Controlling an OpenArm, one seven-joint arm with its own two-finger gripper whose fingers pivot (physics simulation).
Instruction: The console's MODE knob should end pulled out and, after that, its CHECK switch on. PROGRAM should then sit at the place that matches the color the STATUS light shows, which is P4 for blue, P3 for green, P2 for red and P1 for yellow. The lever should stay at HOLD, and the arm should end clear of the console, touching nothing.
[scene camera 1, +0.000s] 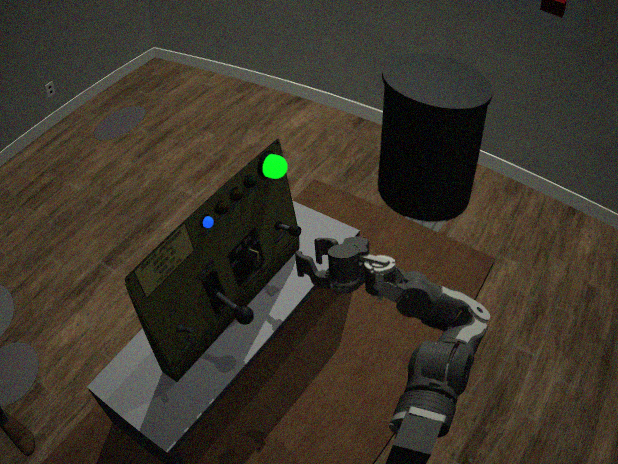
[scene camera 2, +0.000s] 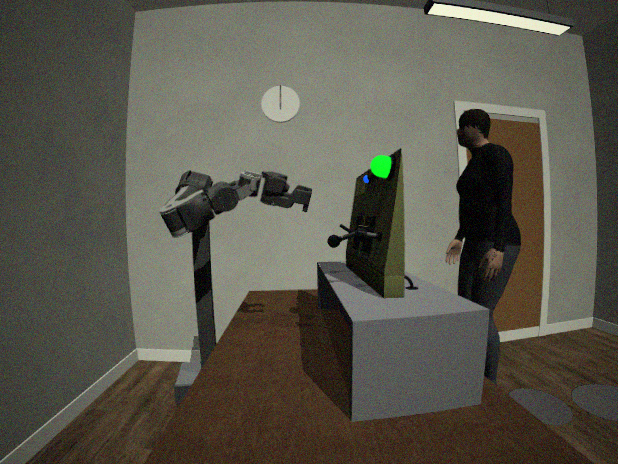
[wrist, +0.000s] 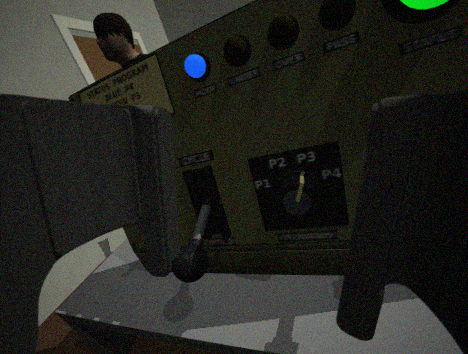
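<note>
The olive console (scene camera 1: 205, 250) (scene camera 2: 394, 225) (wrist: 280, 115) has a green STATUS light (scene camera 1: 274, 166) (scene camera 2: 381, 166) (wrist: 425, 4). The PROGRAM knob (scene camera 1: 247, 257) (wrist: 297, 202) has its yellow pointer at P3. The lever (scene camera 1: 243, 314) (scene camera 2: 334, 241) (wrist: 190, 262) sticks out, angled down toward the lower end of its slot. A round-ended knob (scene camera 1: 295, 230) stands out on its shaft at the console's right; its label does not show. A small switch (scene camera 1: 185, 329) is at the lower left, its state unclear. My gripper (scene camera 1: 309, 258) (scene camera 2: 306, 200) (wrist: 253, 200) is partly open and empty, in front of the console with a gap.
A blue lamp (scene camera 1: 208, 222) (scene camera 2: 366, 179) (wrist: 195, 66) is lit beside three dark lamps. The console stands on a grey block (scene camera 1: 125, 395) (scene camera 2: 415, 365) on a brown table (scene camera 1: 390, 320) (scene camera 2: 250, 400). A black cylinder (scene camera 1: 430, 150) stands beyond. A person (scene camera 2: 485, 200) (wrist: 112, 37) stands behind the console.
</note>
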